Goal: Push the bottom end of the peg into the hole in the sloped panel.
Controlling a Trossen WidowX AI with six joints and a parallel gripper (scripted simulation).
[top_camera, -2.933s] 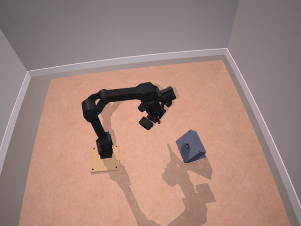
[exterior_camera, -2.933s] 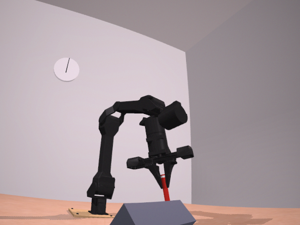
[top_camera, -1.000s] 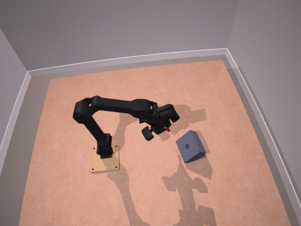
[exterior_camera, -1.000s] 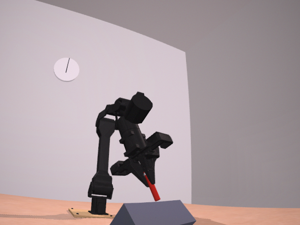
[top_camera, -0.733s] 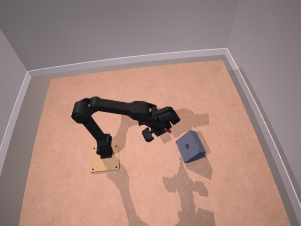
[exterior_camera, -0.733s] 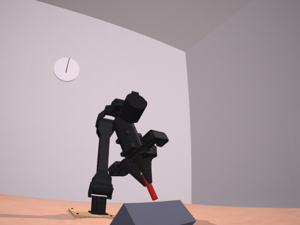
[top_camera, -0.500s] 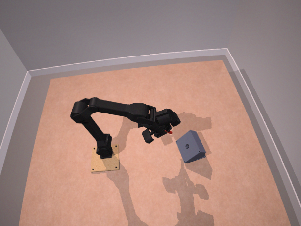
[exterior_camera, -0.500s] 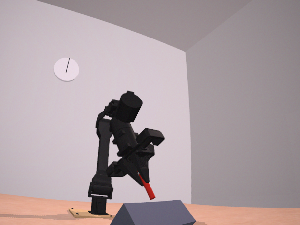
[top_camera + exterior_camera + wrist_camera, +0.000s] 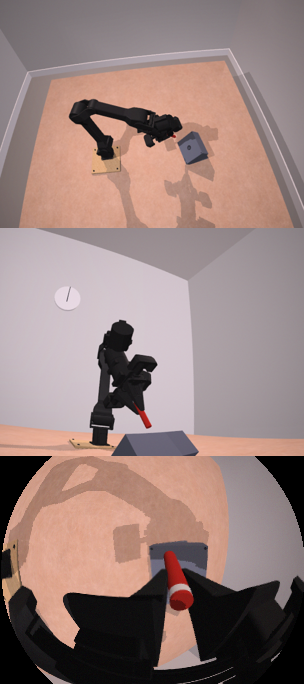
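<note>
Right now my gripper tip is 11 cm short of the grey sloped panel, 9 cm above it and 4 cm to the left of it. The rest, counted from my gripper tip: red peg 1 cm behind, 1 cm above.
</note>
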